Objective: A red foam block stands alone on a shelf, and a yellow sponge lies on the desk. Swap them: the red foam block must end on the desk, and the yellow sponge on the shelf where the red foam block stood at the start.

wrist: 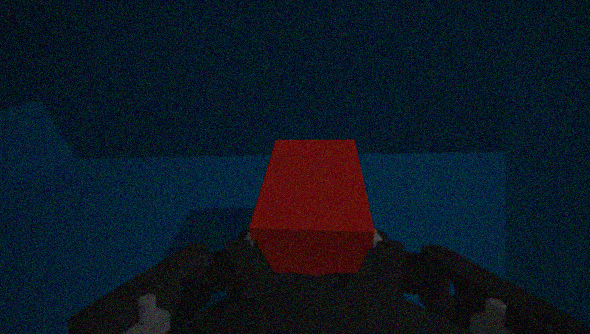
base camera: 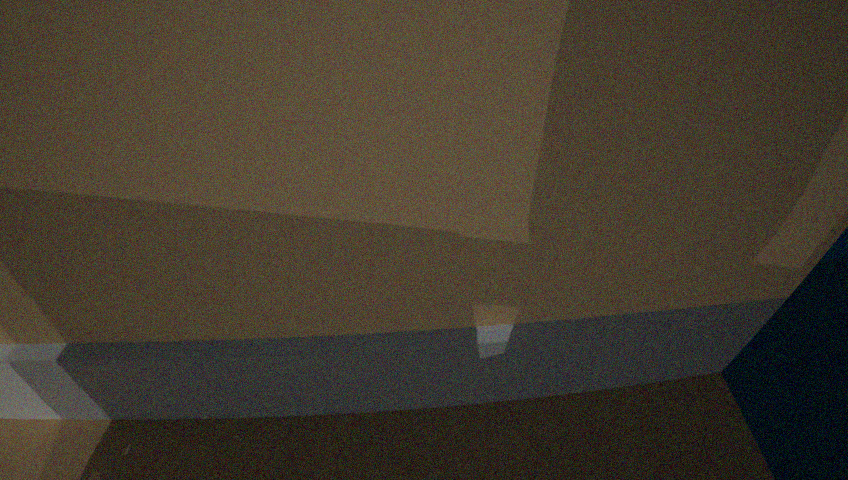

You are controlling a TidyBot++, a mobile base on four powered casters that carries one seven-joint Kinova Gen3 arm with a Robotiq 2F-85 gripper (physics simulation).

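Frame: origin at the arm's base, x back, y right, z up, level; millimetres.
Seen in the pictures: gripper, fingertip midpoint: (wrist: 311, 235).
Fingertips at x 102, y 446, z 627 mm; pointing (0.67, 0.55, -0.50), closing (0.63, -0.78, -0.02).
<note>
Pixels of each thing's middle, then the offset from my fingertips to it. "*": a spot on its surface instead. Level surfaces: height alone.
- red foam block at the middle of its body: (wrist: 313, 201) dx +14, dy +10, dz +14 mm
- blue shelf surface at its surface level: dz -33 mm
- grey-blue band at a spot on its surface: (base camera: 297, 380) * dx -363, dy -525, dz -968 mm
The red foam block (wrist: 312, 185) is in the middle of the wrist view, with its long top face pointing away from the camera. My gripper (wrist: 311, 235) is shut on it, with one fingertip against each side of its near end. Behind and below the block is the blue shelf surface (wrist: 435, 195), with a dark shadow on it to the left of the block. The picture is too dark to tell whether the block touches the shelf. The yellow sponge and the desk top cannot be made out in either view.
A dark blue upright surface (wrist: 300, 75) rises behind the shelf. In the base camera view, a dark blue panel (base camera: 803, 356) stands at the right edge, beside a grey-blue band (base camera: 297, 380) and large brown surfaces (base camera: 297, 107). That view is dim and grainy.
</note>
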